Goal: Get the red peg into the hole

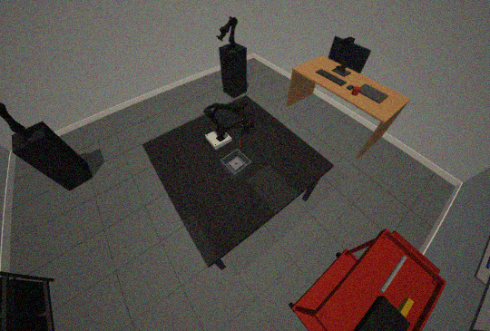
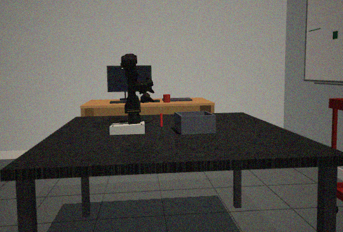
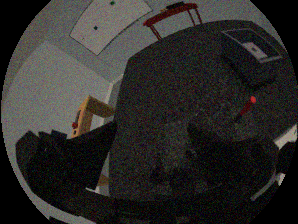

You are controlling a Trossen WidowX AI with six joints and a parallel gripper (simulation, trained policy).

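Right now the red peg is 180 mm to the right of my gripper tip, 130 mm below it and 20 mm ahead of it. The rest, counted from my gripper tip: plate (360 mm to the right, 180 mm ahead, 120 mm below); grey box (360 mm to the right, 180 mm ahead, 140 mm below).
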